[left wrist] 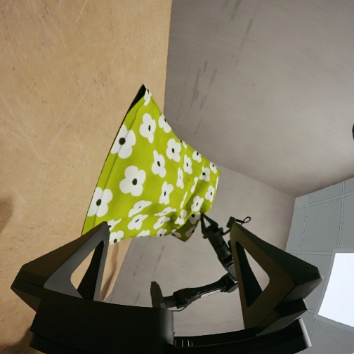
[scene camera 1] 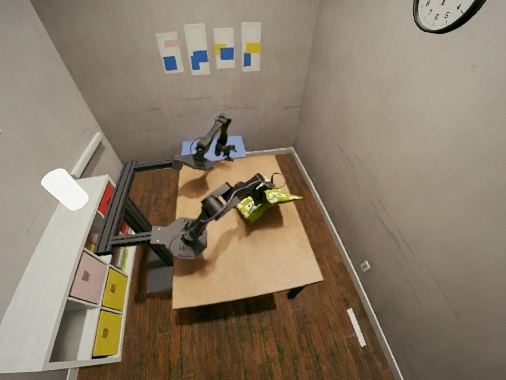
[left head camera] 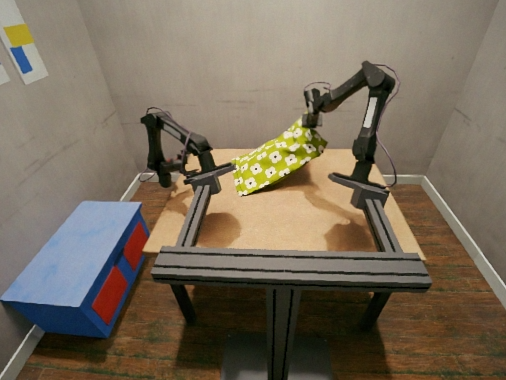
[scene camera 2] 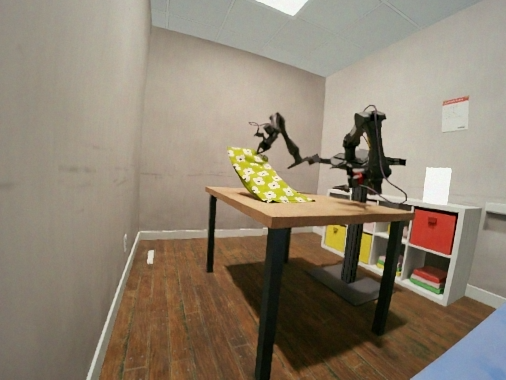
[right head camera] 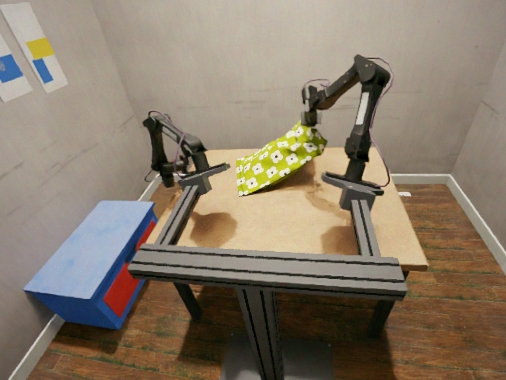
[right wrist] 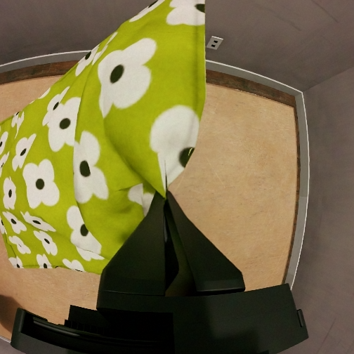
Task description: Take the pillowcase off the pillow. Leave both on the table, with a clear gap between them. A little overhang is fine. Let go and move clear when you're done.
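The green pillowcase with white flowers (left head camera: 275, 157) (right head camera: 280, 159) (scene camera 2: 260, 175) (left wrist: 165, 165) (right wrist: 100, 125) slants up from the table (left head camera: 265, 230) (scene camera 2: 340, 210). In the head views its left end is low and its right end is raised. My right gripper (left head camera: 311, 123) (right head camera: 310, 121) (right wrist: 161, 196) is shut on the pillowcase's fabric near the raised end, above the table. My left gripper (left wrist: 169, 229) (scene camera 1: 233, 153) is open and empty, apart from the low end. A dark edge shows at that end in the left wrist view. The pillow itself does not show; whether it is inside is hidden.
The grey mounting frame (left head camera: 300, 267) (right head camera: 270, 267) crosses the table's near side in the head views. A blue cabinet (left head camera: 80, 250) (right head camera: 95, 245) stands on the floor at the left. A white shelf unit (scene camera 2: 462, 250) stands behind the arms in scene camera 2.
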